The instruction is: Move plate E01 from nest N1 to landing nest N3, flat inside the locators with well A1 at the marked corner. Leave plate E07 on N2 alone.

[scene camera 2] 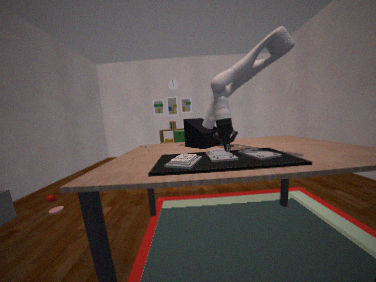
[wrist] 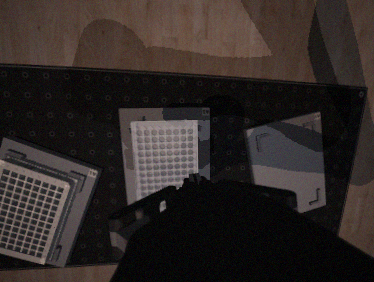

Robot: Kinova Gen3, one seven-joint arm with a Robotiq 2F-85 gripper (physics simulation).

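My gripper (scene camera 2: 227, 149) (wrist: 194, 180) is shut and empty. Its fingertips are low at the middle nest, over the lower right part of a pale round-well plate (scene camera 2: 220, 153) (wrist: 164, 150) in the wrist view. That plate sits on the middle nest (wrist: 204, 150); the gripper hides its lower part. A taller square-well plate (scene camera 2: 184, 158) (wrist: 31, 215) sits on the left nest (wrist: 82, 197), partly cut off in the wrist view. The right nest (scene camera 2: 262, 154) (wrist: 280, 175) bears no plate and shows corner locators and an A1 mark. Plate and nest names are not readable.
The nests stand on a black perforated board (scene camera 2: 290, 159) (wrist: 60, 107) on a wooden table (scene camera 2: 120, 172) (wrist: 40, 30). A black box (scene camera 2: 196, 133) stands behind the board, beside the arm. Arm shadows fall across the middle and right nests.
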